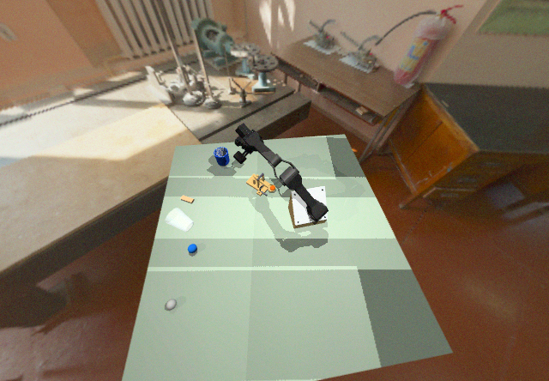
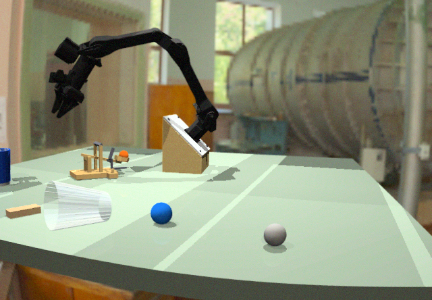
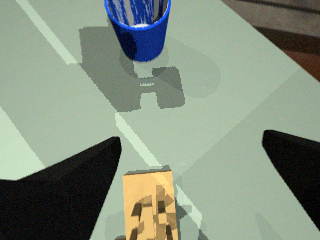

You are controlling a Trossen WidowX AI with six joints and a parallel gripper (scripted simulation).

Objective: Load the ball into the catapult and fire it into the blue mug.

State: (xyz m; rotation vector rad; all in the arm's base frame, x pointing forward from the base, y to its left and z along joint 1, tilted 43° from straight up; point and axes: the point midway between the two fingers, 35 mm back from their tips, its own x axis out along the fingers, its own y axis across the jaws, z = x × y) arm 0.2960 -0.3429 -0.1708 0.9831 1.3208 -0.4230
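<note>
Right now the orange ball is 190 mm to the left of my gripper tip, 130 mm below it and 130 mm behind it. Round my gripper tip: blue mug 170 mm below, 150 mm ahead, 120 mm to the right; wooden catapult 150 mm to the left, 140 mm below, 70 mm behind; small wooden block 380 mm ahead, 190 mm below, 140 mm to the left.
</note>
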